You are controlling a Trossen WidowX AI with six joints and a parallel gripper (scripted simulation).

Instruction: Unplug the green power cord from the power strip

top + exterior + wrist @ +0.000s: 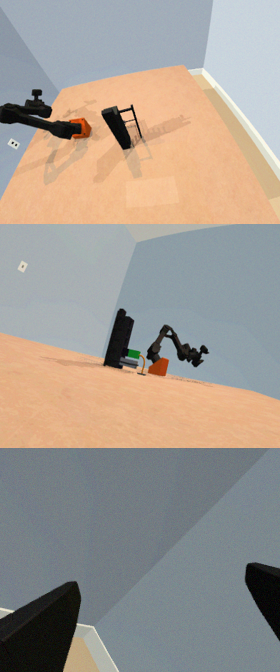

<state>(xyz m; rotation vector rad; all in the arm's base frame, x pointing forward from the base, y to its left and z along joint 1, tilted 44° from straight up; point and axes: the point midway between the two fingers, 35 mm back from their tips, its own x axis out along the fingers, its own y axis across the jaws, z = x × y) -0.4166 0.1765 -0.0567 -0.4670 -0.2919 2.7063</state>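
The green plug lies 720 mm ahead of my gripper tip, 170 mm to the right of it and 120 mm below it.
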